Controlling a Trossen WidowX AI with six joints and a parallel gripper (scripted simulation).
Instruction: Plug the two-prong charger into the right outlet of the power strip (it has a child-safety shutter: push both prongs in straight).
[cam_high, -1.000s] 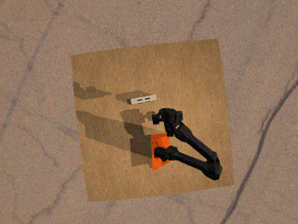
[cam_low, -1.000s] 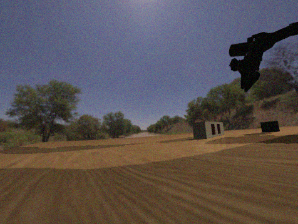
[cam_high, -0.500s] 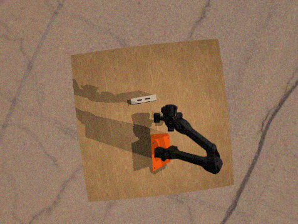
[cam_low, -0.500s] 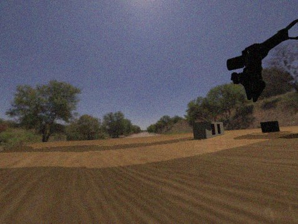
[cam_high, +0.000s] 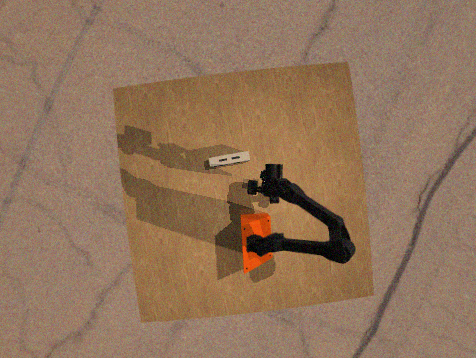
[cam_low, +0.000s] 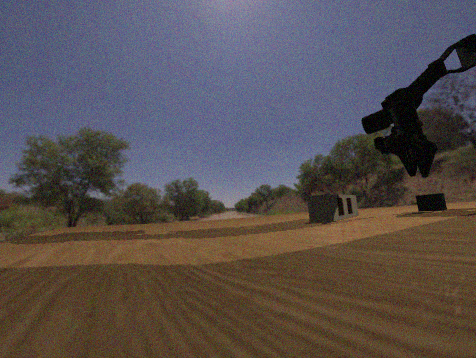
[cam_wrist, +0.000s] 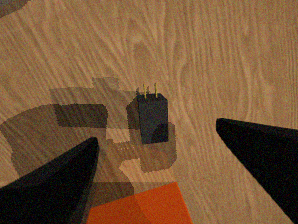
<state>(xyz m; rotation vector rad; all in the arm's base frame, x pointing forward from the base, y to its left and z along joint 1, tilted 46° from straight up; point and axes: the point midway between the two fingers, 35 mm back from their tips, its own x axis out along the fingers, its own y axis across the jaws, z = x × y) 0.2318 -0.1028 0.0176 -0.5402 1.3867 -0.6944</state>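
Now: gripper tip 70 mm above the two-prong charger.
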